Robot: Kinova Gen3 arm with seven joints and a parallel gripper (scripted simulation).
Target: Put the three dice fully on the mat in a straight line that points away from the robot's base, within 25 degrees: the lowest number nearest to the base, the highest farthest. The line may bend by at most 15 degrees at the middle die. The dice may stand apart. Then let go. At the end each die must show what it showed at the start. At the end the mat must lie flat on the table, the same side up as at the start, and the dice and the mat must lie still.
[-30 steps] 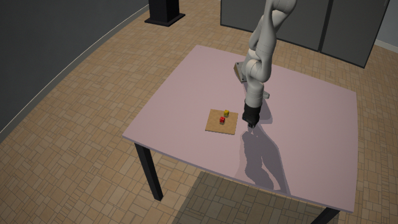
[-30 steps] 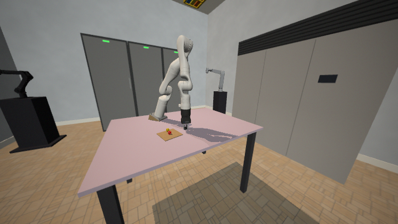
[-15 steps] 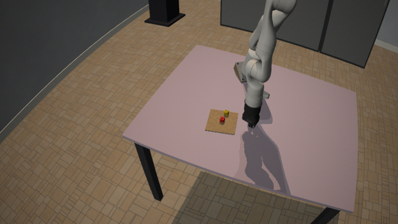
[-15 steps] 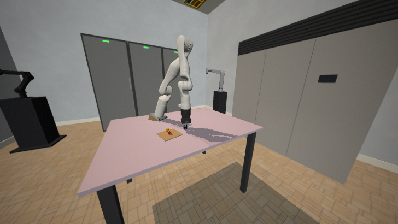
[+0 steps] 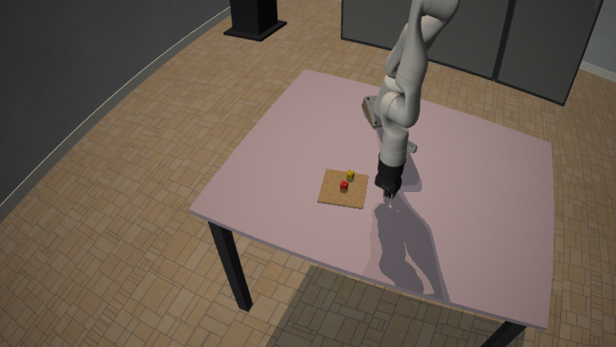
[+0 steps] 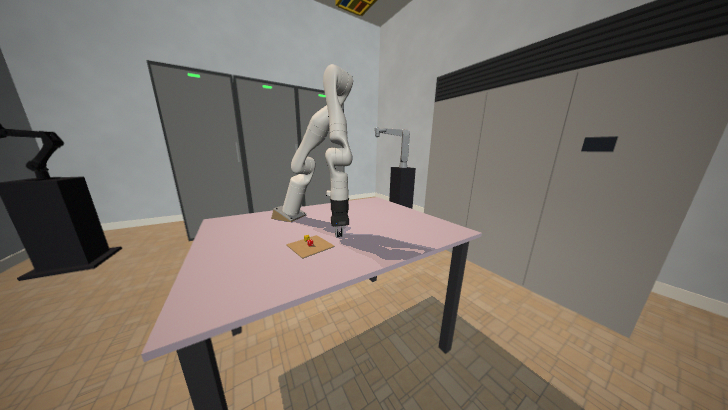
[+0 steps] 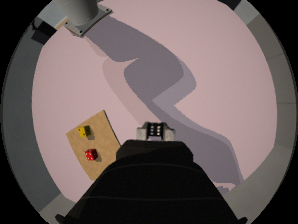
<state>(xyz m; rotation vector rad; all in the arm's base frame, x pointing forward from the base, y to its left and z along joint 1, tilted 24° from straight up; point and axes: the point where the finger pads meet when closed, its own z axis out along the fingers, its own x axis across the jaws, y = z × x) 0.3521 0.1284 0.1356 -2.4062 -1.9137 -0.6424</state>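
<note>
The red die lies 4 cm ahead of my hand, 14 cm to the right of it and 1 cm below it. Round my hand: yellow die (1 cm behind, 14 cm to the right, 1 cm below); then square mat (4 cm ahead, 14 cm to the right, 2 cm below); then black die (1 cm below).
</note>
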